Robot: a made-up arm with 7 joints.
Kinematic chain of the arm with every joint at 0, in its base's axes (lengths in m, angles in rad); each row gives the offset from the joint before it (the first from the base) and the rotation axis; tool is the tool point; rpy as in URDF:
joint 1: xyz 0 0 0.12 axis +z
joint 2: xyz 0 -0.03 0.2 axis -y
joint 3: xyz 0 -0.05 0.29 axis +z
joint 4: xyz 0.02 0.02 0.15 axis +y
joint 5: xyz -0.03 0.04 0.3 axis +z
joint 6: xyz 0 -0.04 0.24 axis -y
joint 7: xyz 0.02 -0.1 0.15 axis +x
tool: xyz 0 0 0 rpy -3.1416 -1.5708 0
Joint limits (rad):
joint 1: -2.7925..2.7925
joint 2: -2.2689..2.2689
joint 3: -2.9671..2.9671
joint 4: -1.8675..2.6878
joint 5: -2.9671..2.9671
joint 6: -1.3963..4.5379
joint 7: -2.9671..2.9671
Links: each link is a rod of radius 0.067 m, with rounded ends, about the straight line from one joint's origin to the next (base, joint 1, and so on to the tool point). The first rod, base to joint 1, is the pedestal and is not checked.
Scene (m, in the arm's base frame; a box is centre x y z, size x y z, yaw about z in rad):
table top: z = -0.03
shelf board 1: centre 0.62 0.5 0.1 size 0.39 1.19 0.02 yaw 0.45
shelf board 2: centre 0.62 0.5 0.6 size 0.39 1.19 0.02 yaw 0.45
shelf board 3: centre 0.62 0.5 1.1 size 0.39 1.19 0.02 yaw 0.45
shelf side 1: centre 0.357 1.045 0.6 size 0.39 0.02 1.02 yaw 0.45
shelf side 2: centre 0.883 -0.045 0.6 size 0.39 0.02 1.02 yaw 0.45
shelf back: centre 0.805 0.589 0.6 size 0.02 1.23 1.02 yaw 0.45
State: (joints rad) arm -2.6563 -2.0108 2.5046 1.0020 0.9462 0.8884 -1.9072
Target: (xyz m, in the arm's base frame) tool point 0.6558 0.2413 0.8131
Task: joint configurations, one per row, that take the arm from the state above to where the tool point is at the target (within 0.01 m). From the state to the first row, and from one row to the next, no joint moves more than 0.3 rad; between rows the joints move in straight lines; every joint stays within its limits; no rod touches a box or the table.
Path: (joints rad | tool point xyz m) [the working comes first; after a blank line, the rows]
Joints at the target: -2.5825 0.0440 2.9051 1.3561 1.0745 0.5620 -1.9072
Straight joint move there: clear.

1: -2.6458 -1.7173 2.5618 1.0526 0.9645 0.8418 -1.9072 | -0.5417 -0.6736 0.6567
2: -2.6352 -1.4237 2.6190 1.1032 0.9829 0.7951 -1.9072 | -0.3952 -0.5783 0.9116
3: -2.6247 -1.1302 2.6762 1.1537 1.0012 0.7485 -1.9072 | -0.1873 -0.4381 1.0901
4: -2.6141 -0.8366 2.7335 1.2043 1.0195 0.7019 -1.9072 | 0.0536 -0.2672 1.1711
5: -2.6036 -0.5431 2.7907 1.2549 1.0379 0.6552 -1.9072 | 0.2948 -0.0841 1.1463
6: -2.5931 -0.2495 2.8479 1.3055 1.0562 0.6086 -1.9072 | 0.5046 0.0916 1.0210
7: -2.5825 0.0440 2.9051 1.3561 1.0745 0.5620 -1.9072 | 0.6558 0.2413 0.8131

